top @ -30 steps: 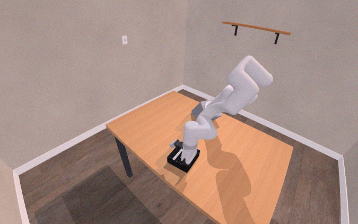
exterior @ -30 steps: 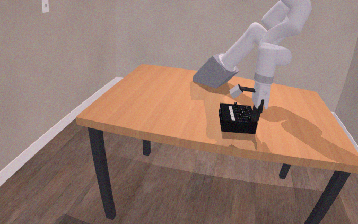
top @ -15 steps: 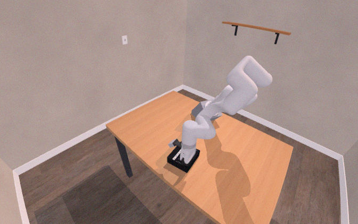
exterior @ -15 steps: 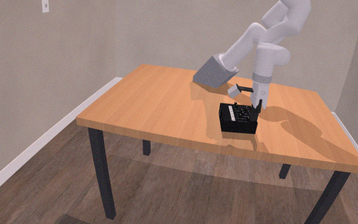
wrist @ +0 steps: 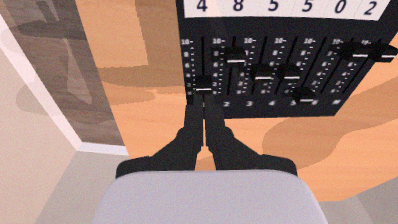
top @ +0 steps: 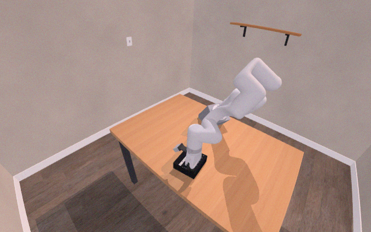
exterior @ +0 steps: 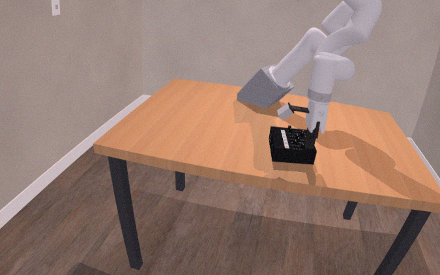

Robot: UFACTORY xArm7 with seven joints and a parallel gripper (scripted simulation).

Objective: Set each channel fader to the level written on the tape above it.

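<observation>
My hand is 2 cm to the left of the fader 1 cap and 1 cm above it. Also, from my hand: fader 2 cap 2 cm behind, 5 cm to the right, 1 cm below; then fader 4 cap 6 cm behind, 4 cm to the right, 1 cm below; then fader 3 cap 4 cm behind, 4 cm to the right, 1 cm below.
</observation>
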